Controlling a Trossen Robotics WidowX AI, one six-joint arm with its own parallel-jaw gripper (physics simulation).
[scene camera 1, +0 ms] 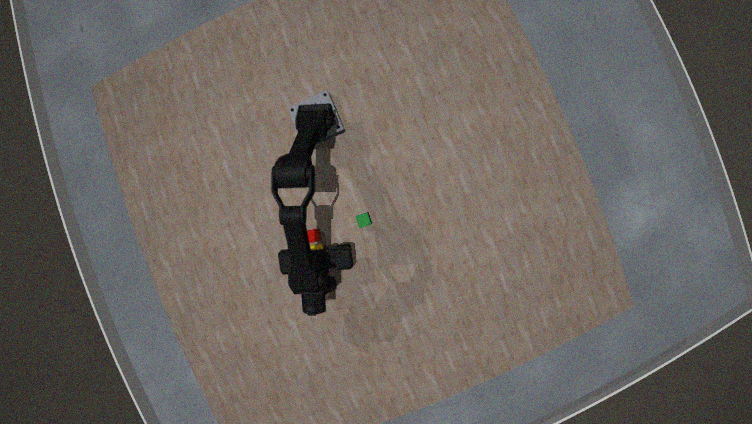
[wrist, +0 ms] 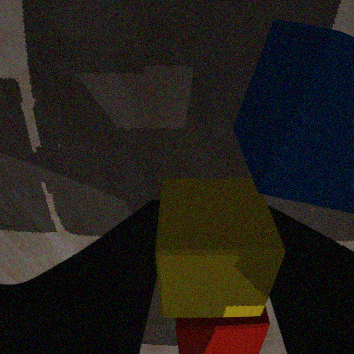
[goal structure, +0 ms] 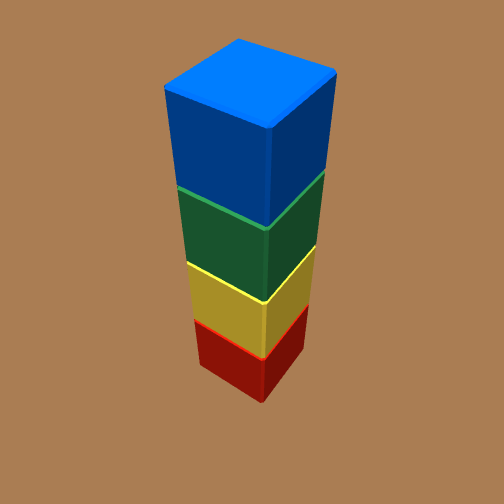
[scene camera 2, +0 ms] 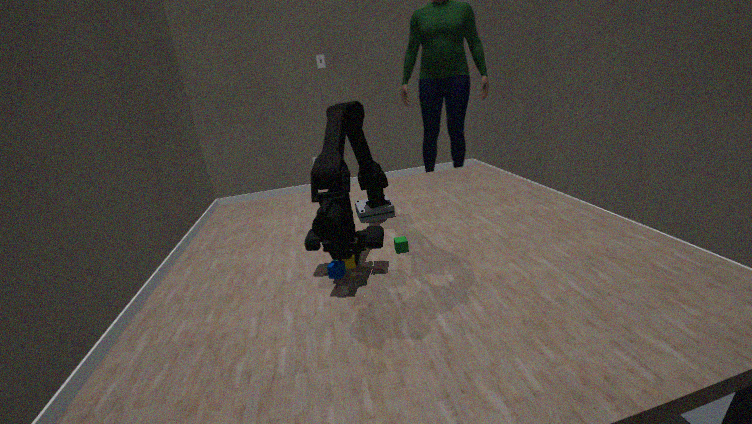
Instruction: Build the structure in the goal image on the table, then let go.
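My gripper [scene camera 2: 348, 259] [wrist: 208, 213] points down and is shut on the yellow cube. The yellow cube [scene camera 1: 315, 245] [scene camera 2: 349, 262] [wrist: 207, 282] sits between the two dark fingers, one against each side. The red cube [scene camera 1: 313, 234] [wrist: 237, 340] is right beside it, on the side towards the arm's base; whether they touch is unclear. The blue cube [scene camera 2: 335, 269] [wrist: 305, 115] is close to the yellow one on the other side, turned at an angle, and is hidden under the arm in scene camera 1. The green cube [scene camera 1: 363, 219] [scene camera 2: 401, 244] lies apart, off to the right.
The arm's grey base plate [scene camera 1: 339, 124] [scene camera 2: 374, 214] stands behind the cubes. The arm reaches over the red and yellow cubes and shades them. A person [scene camera 2: 443, 47] in a green top stands near the far wall. Soft shadows fall on the wooden surface [scene camera 1: 473, 210].
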